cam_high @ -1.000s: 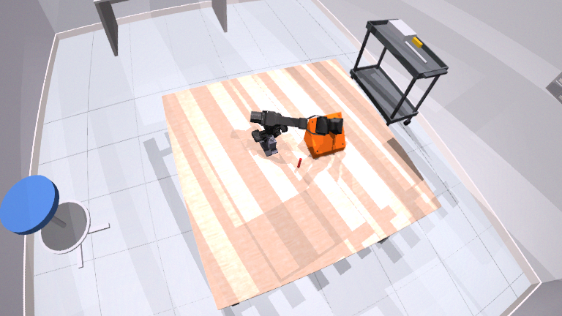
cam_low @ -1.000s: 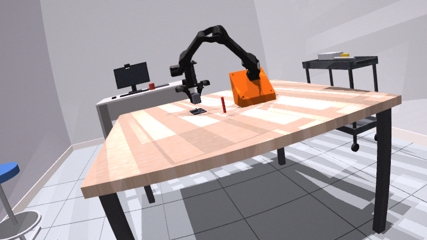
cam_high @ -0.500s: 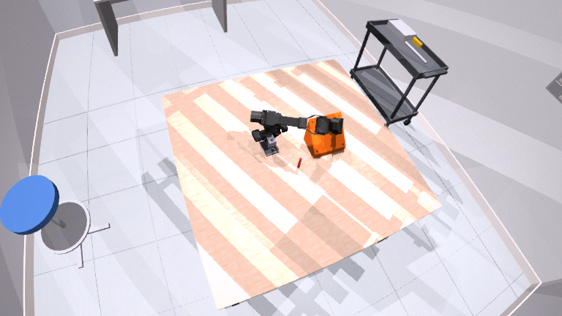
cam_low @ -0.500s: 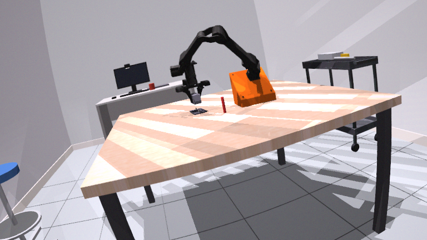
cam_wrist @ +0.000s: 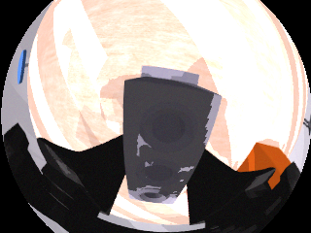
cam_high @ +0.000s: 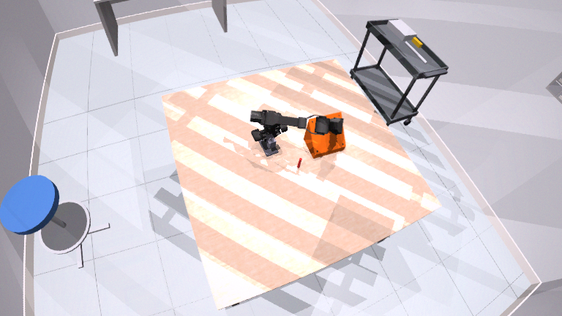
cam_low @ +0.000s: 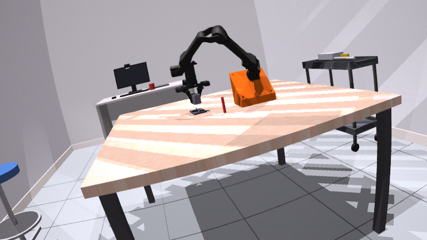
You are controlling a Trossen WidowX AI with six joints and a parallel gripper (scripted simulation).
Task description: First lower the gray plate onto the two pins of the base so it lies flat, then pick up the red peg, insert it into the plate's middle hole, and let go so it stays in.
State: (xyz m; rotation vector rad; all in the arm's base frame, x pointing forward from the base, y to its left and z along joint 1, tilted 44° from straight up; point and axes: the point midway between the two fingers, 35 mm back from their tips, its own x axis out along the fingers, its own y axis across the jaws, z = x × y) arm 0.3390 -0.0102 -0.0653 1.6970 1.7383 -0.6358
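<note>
Right now the dark base is 50 mm below my gripper tip. The rest, counted from my gripper tip: gray plate (30 mm above); red peg (170 mm to the left, 110 mm behind, 20 mm below).
</note>
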